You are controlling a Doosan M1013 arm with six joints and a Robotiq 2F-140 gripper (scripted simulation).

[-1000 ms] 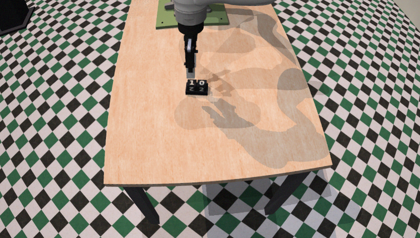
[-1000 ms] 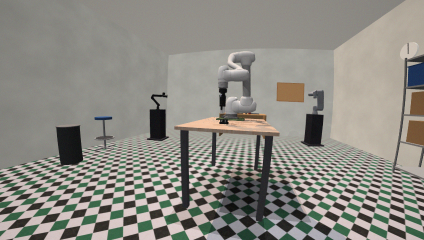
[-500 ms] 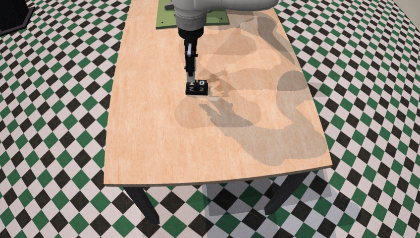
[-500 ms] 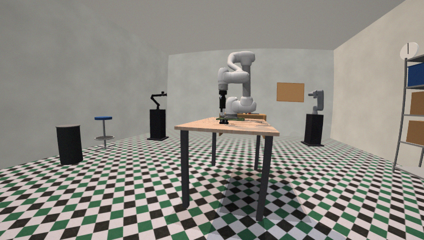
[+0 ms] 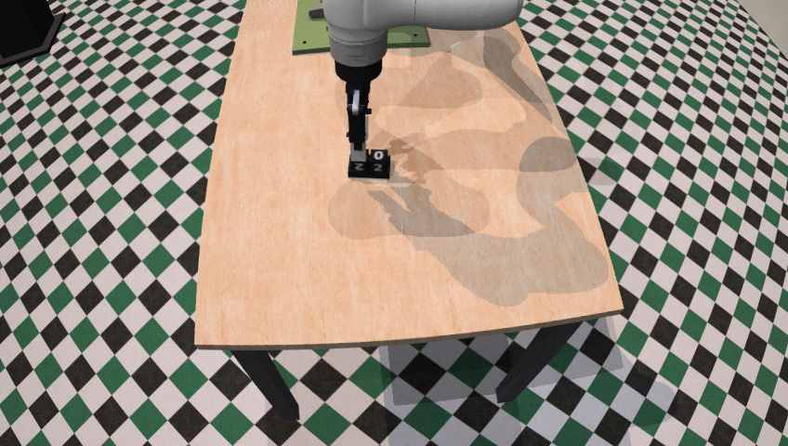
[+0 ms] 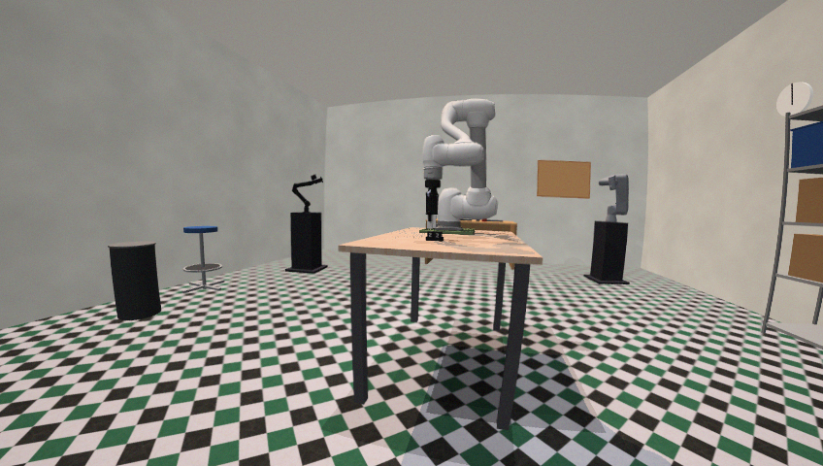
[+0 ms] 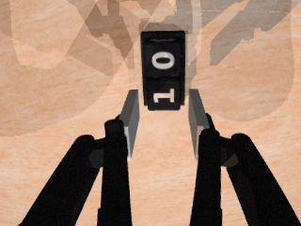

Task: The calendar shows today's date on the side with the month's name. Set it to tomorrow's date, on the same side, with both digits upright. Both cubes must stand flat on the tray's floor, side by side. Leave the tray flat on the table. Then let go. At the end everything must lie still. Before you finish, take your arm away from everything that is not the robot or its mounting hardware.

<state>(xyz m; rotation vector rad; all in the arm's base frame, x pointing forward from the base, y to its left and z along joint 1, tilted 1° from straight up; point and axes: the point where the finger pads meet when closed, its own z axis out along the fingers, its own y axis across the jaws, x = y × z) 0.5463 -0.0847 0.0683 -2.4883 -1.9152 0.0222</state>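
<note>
Now: the black cube 1 cm ahead of my hand, 3 cm to the left of it and 6 cm below it. Also, from my hand: black tray 2 cm to the left, 8 cm below.
</note>
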